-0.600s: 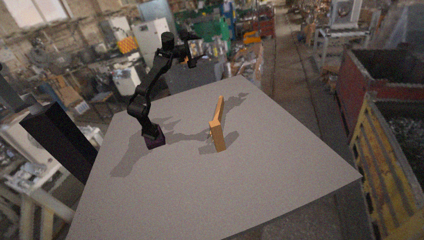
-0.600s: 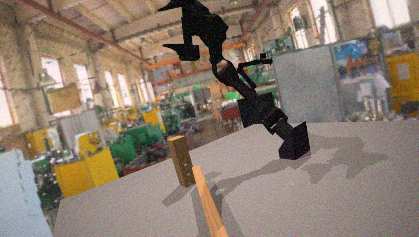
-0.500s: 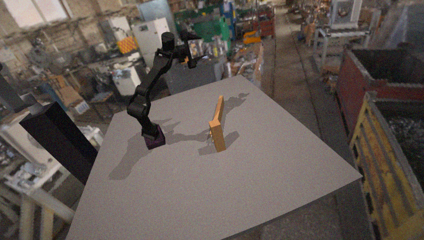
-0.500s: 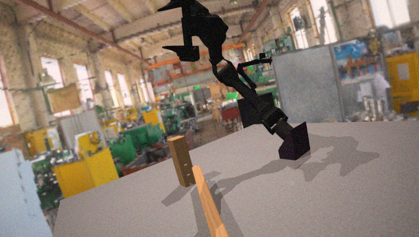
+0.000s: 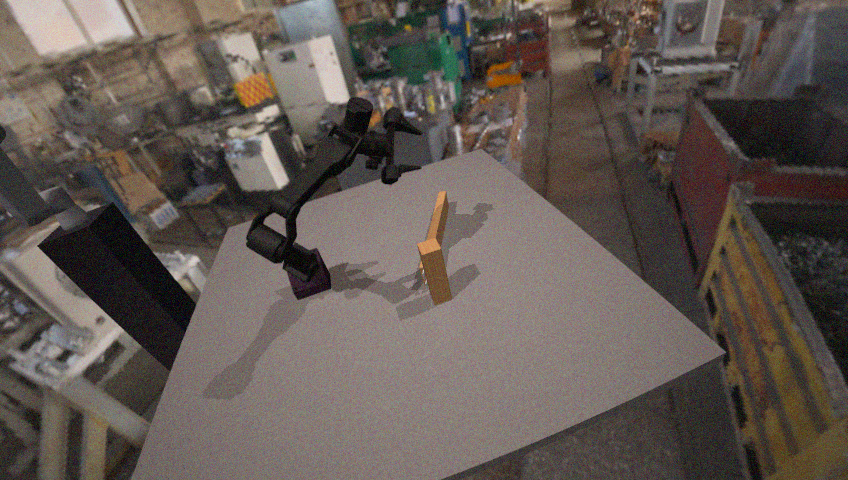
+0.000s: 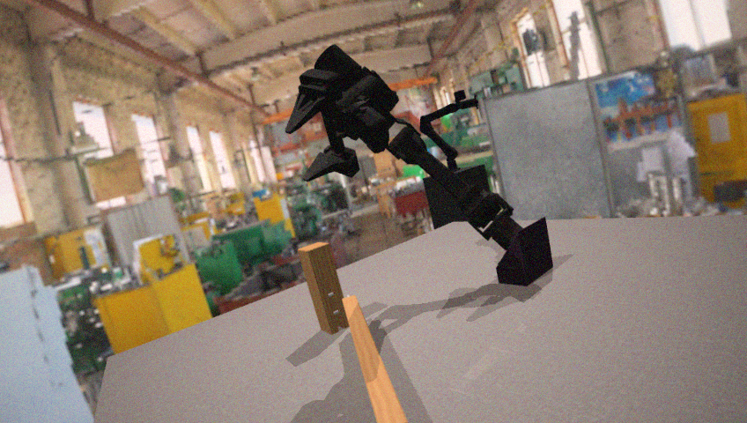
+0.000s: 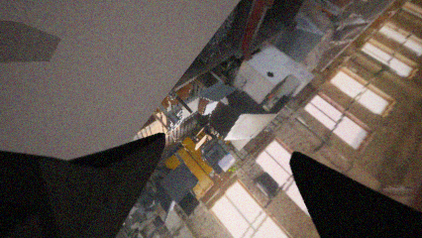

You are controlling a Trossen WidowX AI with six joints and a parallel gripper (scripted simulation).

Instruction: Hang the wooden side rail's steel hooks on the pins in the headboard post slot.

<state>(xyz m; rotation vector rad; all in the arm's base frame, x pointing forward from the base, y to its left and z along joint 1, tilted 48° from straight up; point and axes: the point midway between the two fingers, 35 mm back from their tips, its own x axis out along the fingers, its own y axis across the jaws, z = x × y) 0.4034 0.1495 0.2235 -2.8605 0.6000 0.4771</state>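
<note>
My gripper tip is 80 mm past the wooden headboard post, 180 mm to the left of it and 250 mm above it.
</note>
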